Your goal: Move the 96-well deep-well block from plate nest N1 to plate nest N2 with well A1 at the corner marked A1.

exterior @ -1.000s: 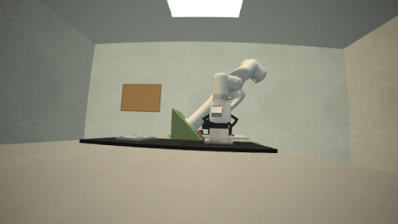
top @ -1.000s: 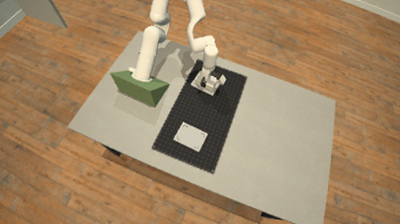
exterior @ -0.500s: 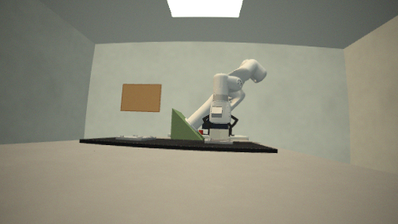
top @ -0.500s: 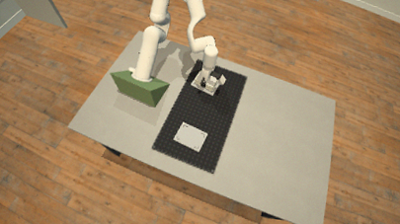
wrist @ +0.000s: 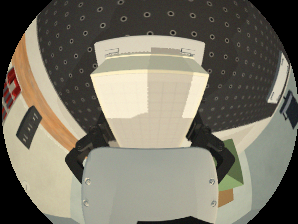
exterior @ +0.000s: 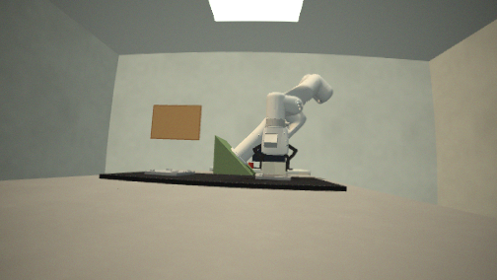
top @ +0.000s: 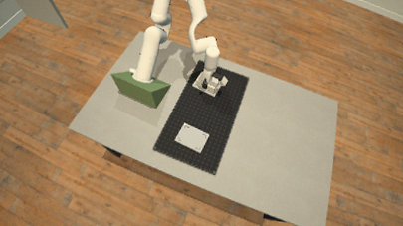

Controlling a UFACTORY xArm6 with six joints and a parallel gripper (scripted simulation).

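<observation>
Now: the deep-well block right at my hand.
</observation>
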